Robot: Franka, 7 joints.
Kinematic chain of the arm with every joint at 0, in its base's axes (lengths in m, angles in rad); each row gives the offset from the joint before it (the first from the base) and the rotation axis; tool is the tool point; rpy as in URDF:
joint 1: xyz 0 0 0.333 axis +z
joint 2: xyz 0 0 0 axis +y
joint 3: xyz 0 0 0.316 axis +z
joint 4: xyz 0.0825 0 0 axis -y
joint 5: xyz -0.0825 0 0.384 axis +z
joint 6: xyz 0 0 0 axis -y
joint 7: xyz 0.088 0 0 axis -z
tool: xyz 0 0 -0.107 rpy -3.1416 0 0
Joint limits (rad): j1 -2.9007..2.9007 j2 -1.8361..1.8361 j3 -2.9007..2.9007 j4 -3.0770..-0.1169 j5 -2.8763..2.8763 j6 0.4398..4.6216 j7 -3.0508..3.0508
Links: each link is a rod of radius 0.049 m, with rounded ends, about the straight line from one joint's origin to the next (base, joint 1, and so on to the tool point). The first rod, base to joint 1, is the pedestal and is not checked.
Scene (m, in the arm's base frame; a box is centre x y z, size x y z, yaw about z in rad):
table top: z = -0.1
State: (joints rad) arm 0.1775 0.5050 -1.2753 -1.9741 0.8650 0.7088 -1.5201
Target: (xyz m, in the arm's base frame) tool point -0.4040 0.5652 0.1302
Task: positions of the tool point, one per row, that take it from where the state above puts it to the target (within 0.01 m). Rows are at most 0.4 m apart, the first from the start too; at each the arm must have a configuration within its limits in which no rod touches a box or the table.
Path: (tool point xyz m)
1: 0.1358 -0.4538 0.4974
2: -0.1604 -0.4661 0.5718
3: -0.4521 -0.3060 0.5678
4: -0.6234 -0.0100 0.4771
5: -0.6039 0.3196 0.3182
6: -0.4040 0.5652 0.1302

